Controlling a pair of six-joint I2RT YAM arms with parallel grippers.
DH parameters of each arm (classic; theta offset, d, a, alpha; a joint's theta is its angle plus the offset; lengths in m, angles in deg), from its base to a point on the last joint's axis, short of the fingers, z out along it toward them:
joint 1: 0 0.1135 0.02 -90
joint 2: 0 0 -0.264 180
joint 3: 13.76 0 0.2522 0
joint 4: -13.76 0 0.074 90
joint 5: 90 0 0 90
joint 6: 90 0.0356 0 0
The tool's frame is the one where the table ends.
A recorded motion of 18 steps. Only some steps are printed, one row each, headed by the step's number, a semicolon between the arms.
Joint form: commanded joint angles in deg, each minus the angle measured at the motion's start. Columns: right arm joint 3, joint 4, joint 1, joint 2, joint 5, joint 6; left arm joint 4, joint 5, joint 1, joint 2, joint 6, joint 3.
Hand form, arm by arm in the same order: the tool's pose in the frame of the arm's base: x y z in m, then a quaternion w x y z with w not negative. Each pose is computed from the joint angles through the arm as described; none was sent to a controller.
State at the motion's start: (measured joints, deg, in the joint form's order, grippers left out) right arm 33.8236 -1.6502 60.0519 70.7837 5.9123 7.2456; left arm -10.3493 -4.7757 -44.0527 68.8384 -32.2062 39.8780
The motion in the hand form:
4: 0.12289 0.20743 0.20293 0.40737 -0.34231 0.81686 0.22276; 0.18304 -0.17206 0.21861 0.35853 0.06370 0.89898 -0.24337
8: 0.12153 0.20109 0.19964 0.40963 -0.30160 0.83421 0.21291; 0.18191 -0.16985 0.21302 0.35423 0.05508 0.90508 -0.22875
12: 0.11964 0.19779 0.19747 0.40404 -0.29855 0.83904 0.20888; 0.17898 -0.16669 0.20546 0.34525 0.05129 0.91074 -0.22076
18: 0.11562 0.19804 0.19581 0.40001 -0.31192 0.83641 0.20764; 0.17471 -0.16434 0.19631 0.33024 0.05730 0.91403 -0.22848
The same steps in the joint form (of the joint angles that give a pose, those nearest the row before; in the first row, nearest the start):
4: -1.80 1.45 0.40 -3.95 1.51 3.86; 2.00 0.38 0.20 -0.11 -1.43 -1.57
8: -3.03 0.76 0.42 -5.15 4.81 7.96; 1.26 -0.97 0.20 0.07 -2.03 -2.25
12: -3.59 -0.33 0.46 -5.86 5.06 8.57; 0.95 -1.21 0.22 -0.10 -2.51 -3.63
18: -3.94 -0.78 1.34 -6.13 4.92 7.85; 1.86 0.66 0.19 -0.33 -2.68 -5.66

